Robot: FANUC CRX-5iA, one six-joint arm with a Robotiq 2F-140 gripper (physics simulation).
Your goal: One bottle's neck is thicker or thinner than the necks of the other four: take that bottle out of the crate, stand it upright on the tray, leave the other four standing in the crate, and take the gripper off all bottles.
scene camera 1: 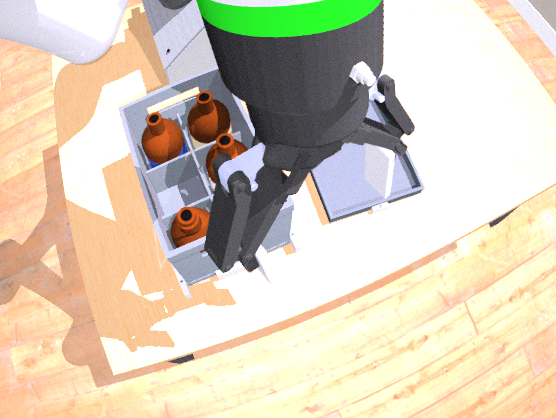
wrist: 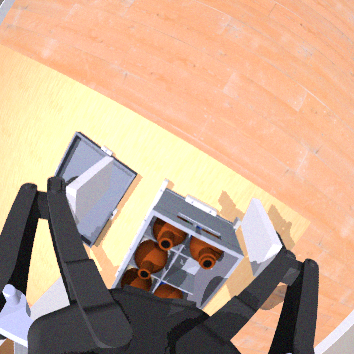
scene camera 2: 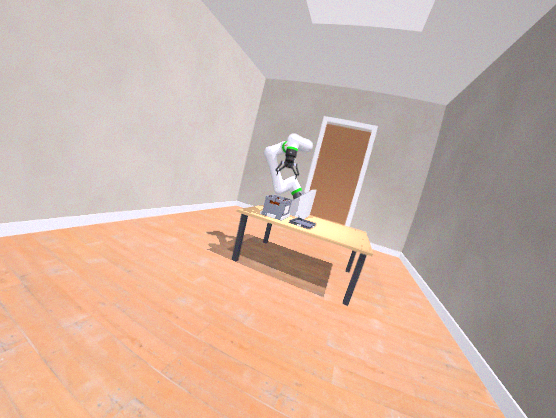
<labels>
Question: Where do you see a grey tray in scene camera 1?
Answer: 340,182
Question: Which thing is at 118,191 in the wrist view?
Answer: A grey tray.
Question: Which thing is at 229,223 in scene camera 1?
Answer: The gripper.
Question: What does the gripper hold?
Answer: Nothing.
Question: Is the gripper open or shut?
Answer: Open.
</labels>
